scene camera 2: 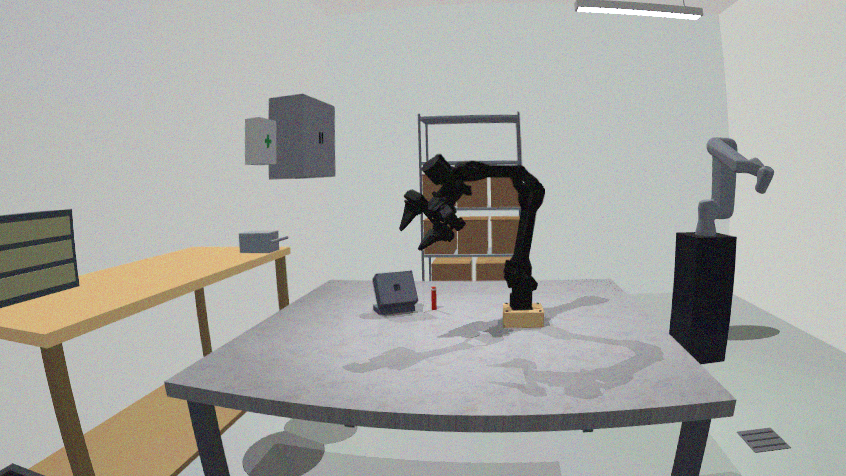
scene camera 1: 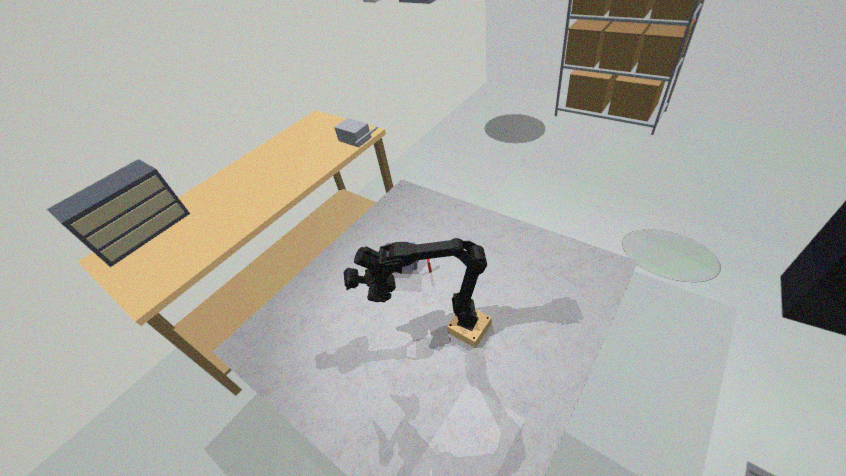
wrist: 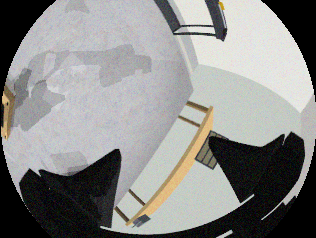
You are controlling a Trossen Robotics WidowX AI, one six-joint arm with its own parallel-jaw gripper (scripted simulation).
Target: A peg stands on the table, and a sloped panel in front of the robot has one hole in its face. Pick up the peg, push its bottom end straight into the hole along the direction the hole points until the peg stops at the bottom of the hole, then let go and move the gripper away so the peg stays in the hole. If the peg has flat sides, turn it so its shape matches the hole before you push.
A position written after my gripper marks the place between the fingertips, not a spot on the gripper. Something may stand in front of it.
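Observation:
Gripper, mine [scene camera 2: 409, 240] [scene camera 1: 358, 290] [wrist: 166, 148]: open, holding nothing. Also a sloped panel [scene camera 2: 383, 283].

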